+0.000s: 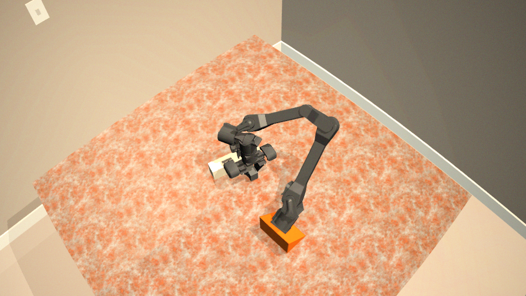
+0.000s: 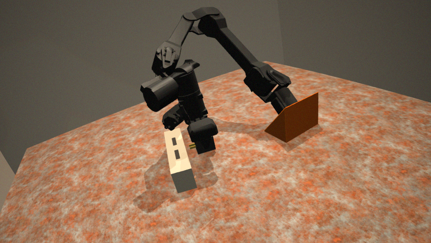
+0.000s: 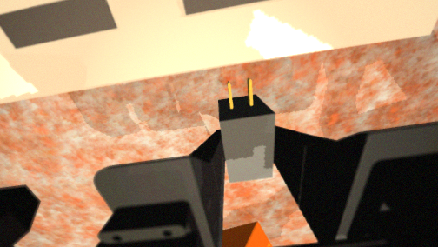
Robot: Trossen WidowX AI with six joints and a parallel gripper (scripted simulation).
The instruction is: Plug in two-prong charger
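The two-prong charger lies 2 cm ahead of my gripper tip, 1 cm to the right of it and 1 cm above it.
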